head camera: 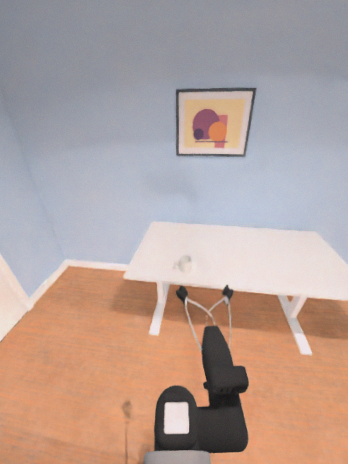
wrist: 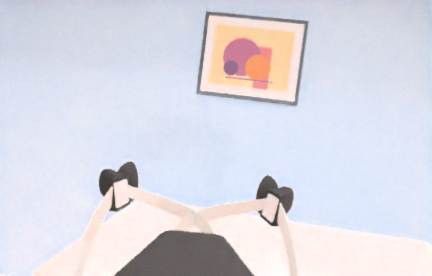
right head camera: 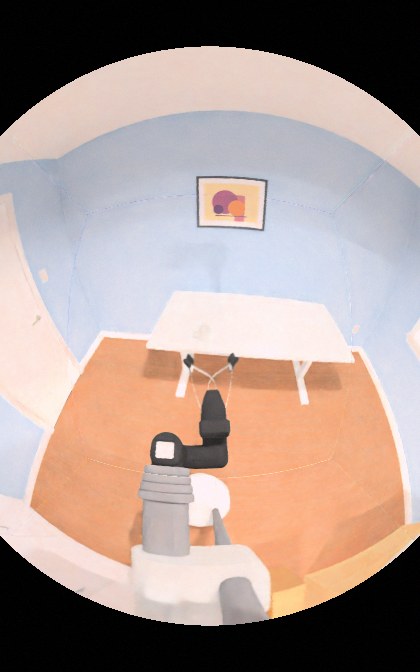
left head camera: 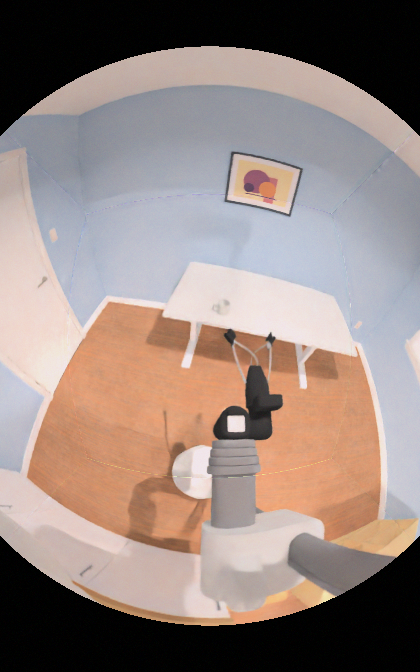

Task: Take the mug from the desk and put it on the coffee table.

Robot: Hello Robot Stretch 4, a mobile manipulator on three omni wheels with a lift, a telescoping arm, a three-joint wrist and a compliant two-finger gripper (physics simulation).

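Places are measured from the robot's base along level axes (x ahead, y left, z up), in centimetres.
Where they show: gripper, between the fingertips: point(head camera: 203, 286) point(wrist: 198, 184).
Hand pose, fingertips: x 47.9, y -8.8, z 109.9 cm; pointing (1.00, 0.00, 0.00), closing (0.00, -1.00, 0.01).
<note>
After its pixels a point has its place.
A pale, whitish mug point(head camera: 185, 264) @[y -6.8, x 96.0, z 76.5 cm] point(left head camera: 223, 306) point(right head camera: 204, 332) stands upright on the left part of the white desk point(head camera: 270, 255) @[y -71.1, x 112.5, z 69.2 cm] point(left head camera: 285, 310) point(right head camera: 270, 327) point(wrist: 350, 252) @[y -76.2, x 125.2, z 69.2 cm], its handle to the left. My gripper point(head camera: 205, 293) @[y -8.8, x 47.8, z 109.9 cm] point(left head camera: 250, 338) point(right head camera: 210, 360) point(wrist: 198, 184) @[y -8.8, x 47.8, z 109.9 cm] is open and empty. In the head views its fingertips show before the desk's near edge, to the right of the mug and apart from it. In the wrist view the desk top shows behind and below the fingers; the mug does not show there. The coffee table does not show in these views.
A framed picture point(head camera: 215, 122) @[y -31.4, x 162.4, z 154.7 cm] point(left head camera: 263, 184) point(right head camera: 231, 203) point(wrist: 252, 59) @[y -30.2, x 162.5, z 152.4 cm] hangs on the blue wall behind the desk. A door point(left head camera: 25, 280) point(right head camera: 25, 310) is at the left. A white cabinet point(left head camera: 155, 570) and light wooden furniture point(left head camera: 385, 537) point(right head camera: 350, 562) stand at the near side.
</note>
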